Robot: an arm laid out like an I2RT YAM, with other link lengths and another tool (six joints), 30 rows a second.
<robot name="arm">
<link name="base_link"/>
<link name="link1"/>
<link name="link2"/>
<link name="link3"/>
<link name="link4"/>
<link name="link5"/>
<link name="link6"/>
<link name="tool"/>
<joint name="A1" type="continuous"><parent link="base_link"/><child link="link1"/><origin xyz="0 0 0.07"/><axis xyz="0 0 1"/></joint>
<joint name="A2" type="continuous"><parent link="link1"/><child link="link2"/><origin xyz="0.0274 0.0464 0.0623"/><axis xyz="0 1 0"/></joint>
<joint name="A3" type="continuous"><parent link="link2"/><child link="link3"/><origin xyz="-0.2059 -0.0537 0"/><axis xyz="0 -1 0"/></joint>
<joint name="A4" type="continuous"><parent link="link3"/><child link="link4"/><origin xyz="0.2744 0.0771 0.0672"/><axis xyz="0 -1 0"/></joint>
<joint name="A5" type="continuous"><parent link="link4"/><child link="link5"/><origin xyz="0.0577 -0.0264 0.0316"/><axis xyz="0 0 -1"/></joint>
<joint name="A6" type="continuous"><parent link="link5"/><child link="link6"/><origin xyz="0.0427 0 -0.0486"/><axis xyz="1 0 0"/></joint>
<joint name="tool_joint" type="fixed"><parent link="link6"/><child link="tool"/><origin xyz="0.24 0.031 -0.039" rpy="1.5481 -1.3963 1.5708"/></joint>
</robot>
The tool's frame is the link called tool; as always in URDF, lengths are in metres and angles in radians. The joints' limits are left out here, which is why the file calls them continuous.
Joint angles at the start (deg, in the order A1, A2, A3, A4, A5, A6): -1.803, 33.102, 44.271, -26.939, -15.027, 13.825
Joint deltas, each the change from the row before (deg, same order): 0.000, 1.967, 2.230, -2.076, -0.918, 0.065; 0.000, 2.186, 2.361, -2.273, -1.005, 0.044; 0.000, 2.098, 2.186, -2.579, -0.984, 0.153; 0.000, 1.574, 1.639, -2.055, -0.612, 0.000; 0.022, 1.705, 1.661, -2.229, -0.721, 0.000; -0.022, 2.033, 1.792, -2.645, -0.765, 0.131; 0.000, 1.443, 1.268, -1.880, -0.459, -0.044; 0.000, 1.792, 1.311, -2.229, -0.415, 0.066; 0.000, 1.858, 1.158, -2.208, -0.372, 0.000; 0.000, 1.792, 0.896, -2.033, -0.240, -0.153; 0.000, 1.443, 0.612, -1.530, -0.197, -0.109; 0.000, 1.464, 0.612, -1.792, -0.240, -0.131; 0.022, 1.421, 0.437, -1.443, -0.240, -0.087; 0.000, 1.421, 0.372, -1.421, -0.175, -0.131
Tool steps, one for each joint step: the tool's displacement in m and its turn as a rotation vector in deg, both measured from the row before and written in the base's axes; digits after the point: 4 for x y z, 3 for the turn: -0.0025, 0.0043, -0.0017, 0.381, 1.819, 0.861; -0.0029, 0.0047, -0.0027, 0.427, 2.098, 0.939; -0.0041, 0.0046, -0.0049, 0.567, 2.520, 0.867; -0.0034, 0.0028, -0.0042, 0.303, 1.981, 0.563; -0.0042, 0.0035, -0.0053, 0.379, 2.262, 0.674; -0.0052, 0.0035, -0.0076, 0.558, 2.914, 0.597; -0.0039, 0.0021, -0.0053, 0.260, 2.033, 0.417; -0.0048, 0.0020, -0.0082, 0.362, 2.723, 0.316; -0.0052, 0.0018, -0.0095, 0.308, 2.900, 0.303; -0.0054, 0.0011, -0.0105, 0.128, 2.871, 0.277; -0.0045, 0.0009, -0.0086, 0.126, 2.318, 0.215; -0.0059, 0.0012, -0.0092, 0.159, 2.592, 0.258; -0.0053, 0.0013, -0.0087, 0.192, 2.389, 0.246; -0.0055, 0.0009, -0.0089, 0.126, 2.418, 0.207
